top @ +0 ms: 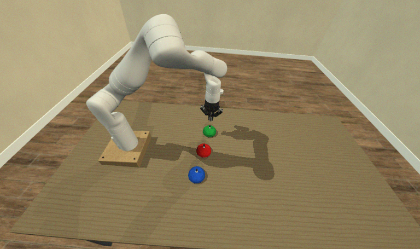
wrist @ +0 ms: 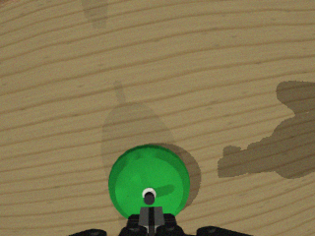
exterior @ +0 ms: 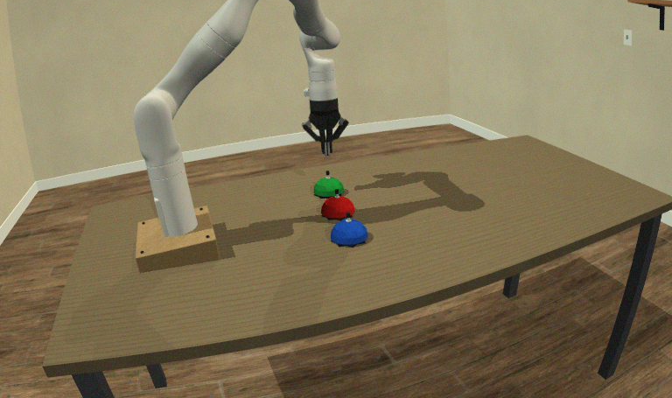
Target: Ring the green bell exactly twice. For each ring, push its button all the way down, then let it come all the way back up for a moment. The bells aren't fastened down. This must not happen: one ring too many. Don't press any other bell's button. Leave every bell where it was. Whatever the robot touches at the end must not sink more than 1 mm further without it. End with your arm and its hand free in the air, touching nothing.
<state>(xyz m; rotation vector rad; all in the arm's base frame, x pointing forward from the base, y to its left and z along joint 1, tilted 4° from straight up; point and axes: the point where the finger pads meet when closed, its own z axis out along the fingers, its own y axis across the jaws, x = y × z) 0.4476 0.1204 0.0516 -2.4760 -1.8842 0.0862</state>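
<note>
Now: the green bell 90 mm below my hand. Round my hand: red bell (40 mm behind, 140 mm to the right, 90 mm below); blue bell (80 mm behind, 280 mm to the right, 90 mm below).
</note>
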